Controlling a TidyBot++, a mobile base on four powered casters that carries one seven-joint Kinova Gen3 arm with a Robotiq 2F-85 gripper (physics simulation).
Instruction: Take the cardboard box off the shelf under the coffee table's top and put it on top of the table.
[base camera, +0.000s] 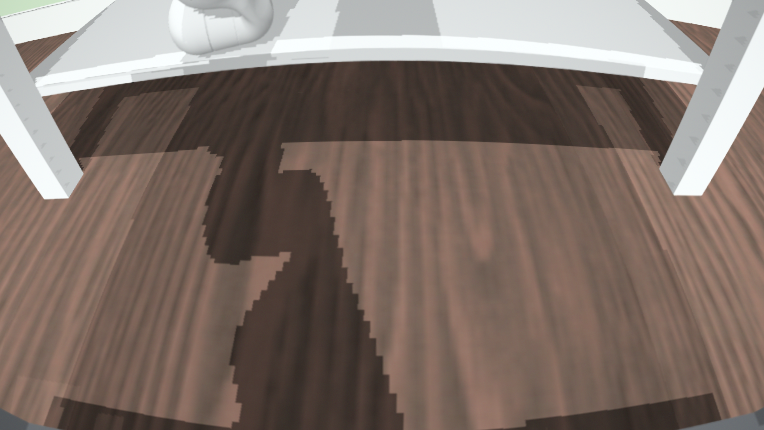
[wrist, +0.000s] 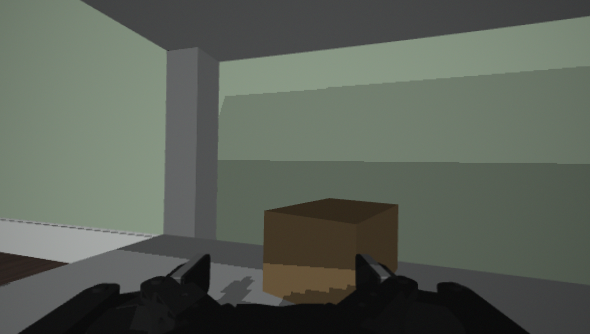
Scene:
My gripper shows in the wrist view (283, 270); in the base camera view it is out of frame. A coffee table shows in the base camera view (109, 50) and in the wrist view (195, 44).

